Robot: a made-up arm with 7 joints.
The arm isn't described. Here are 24 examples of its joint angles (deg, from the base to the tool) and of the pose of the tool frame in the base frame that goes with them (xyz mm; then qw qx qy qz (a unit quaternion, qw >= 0)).
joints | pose
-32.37 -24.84 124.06 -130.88 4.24 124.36 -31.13 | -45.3 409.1 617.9 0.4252 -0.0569 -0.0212 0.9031
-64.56 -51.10 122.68 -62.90 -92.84 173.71 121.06 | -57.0 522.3 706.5 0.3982 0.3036 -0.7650 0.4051
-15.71 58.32 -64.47 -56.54 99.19 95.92 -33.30 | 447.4 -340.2 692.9 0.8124 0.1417 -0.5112 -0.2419
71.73 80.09 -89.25 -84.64 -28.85 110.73 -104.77 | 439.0 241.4 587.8 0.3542 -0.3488 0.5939 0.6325
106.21 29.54 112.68 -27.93 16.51 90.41 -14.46 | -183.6 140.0 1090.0 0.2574 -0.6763 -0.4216 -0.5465
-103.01 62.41 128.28 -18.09 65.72 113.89 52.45 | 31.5 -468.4 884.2 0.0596 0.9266 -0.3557 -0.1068
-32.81 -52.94 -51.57 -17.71 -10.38 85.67 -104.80 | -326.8 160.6 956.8 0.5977 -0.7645 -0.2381 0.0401
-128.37 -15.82 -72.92 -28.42 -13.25 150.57 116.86 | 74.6 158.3 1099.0 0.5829 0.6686 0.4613 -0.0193
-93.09 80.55 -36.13 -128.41 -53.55 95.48 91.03 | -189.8 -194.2 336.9 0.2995 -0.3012 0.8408 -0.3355
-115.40 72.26 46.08 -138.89 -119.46 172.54 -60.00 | 201.7 -211.1 515.5 0.5218 -0.0373 -0.4450 0.7269
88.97 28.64 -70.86 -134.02 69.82 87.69 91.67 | 258.1 146.6 591.0 0.6123 -0.1907 0.3739 -0.6700
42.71 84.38 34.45 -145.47 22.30 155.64 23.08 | 29.4 236.7 278.2 0.8356 -0.1214 0.4713 0.2547
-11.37 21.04 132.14 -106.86 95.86 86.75 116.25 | -98.8 241.8 872.7 0.6717 -0.3678 0.6163 0.1834
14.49 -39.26 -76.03 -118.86 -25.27 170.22 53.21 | -13.1 -345.3 877.3 0.4150 -0.0738 -0.6113 -0.6698
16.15 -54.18 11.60 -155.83 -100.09 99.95 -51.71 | 105.0 99.9 775.4 0.3522 -0.6535 0.2038 0.6383
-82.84 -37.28 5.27 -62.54 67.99 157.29 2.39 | -22.9 90.8 1097.5 0.1083 -0.1606 -0.9593 -0.2057
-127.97 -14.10 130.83 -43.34 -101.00 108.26 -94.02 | 332.0 127.5 1024.7 0.4167 -0.6911 0.3349 0.4864
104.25 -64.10 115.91 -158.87 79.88 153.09 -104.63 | -186.7 -166.8 523.9 0.6619 -0.0468 0.1691 -0.7288
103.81 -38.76 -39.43 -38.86 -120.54 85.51 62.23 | 161.9 -252.8 1080.2 0.4836 -0.2149 -0.6439 -0.5526
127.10 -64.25 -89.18 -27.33 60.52 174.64 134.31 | 397.4 -331.5 734.8 0.2860 -0.6668 -0.5213 0.4493
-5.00 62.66 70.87 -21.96 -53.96 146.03 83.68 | 513.9 18.9 848.6 0.6199 0.3704 -0.4839 -0.4943
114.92 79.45 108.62 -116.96 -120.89 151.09 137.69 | -318.5 51.9 775.2 0.4027 0.4748 0.4592 0.6337
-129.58 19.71 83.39 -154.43 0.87 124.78 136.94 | 192.3 -204.1 622.0 0.1491 -0.2272 0.3259 -0.9055
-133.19 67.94 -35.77 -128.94 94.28 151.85 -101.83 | -286.0 -34.7 413.7 0.3731 -0.1177 0.0125 -0.9202
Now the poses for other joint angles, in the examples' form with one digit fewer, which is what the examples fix.
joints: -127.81 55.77 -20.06 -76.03 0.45 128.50 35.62
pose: -387 -351 573 0.142 -0.253 0.133 -0.948
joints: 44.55 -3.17 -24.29 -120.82 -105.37 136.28 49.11
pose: 305 199 793 0.572 -0.438 -0.533 0.444
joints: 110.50 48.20 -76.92 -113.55 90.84 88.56 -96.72
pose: 227 358 628 0.524 0.487 -0.216 0.664
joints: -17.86 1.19 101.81 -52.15 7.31 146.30 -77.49
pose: 24 211 1107 0.068 -0.172 0.756 -0.627
